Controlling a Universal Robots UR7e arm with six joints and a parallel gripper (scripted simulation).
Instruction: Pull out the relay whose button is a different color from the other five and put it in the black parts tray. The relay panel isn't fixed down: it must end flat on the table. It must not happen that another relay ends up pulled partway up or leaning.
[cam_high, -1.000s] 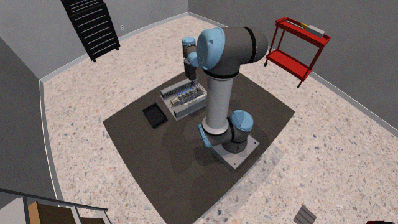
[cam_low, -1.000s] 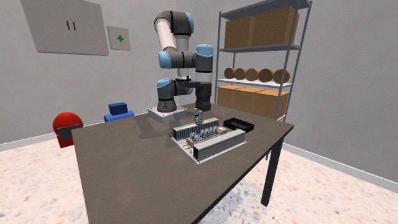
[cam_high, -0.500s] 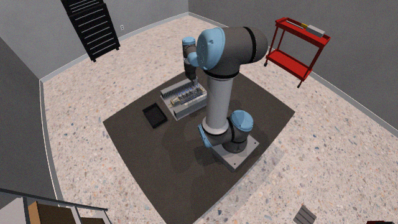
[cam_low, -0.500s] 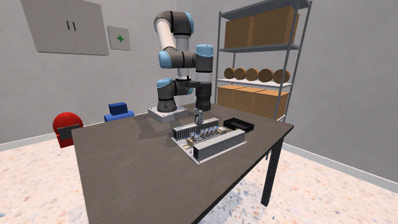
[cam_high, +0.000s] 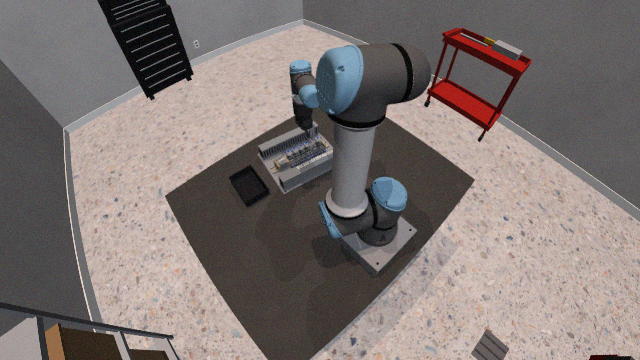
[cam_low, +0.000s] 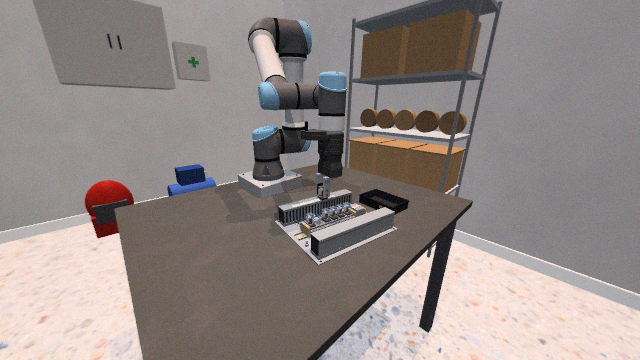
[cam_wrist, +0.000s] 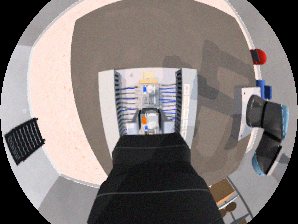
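The black parts tray is 50 mm ahead of my hand, 320 mm to the left of it and 120 mm below it. Also, from my hand: relay panel (10 mm ahead, 50 mm to the left, 110 mm below); then relay (10 mm below).
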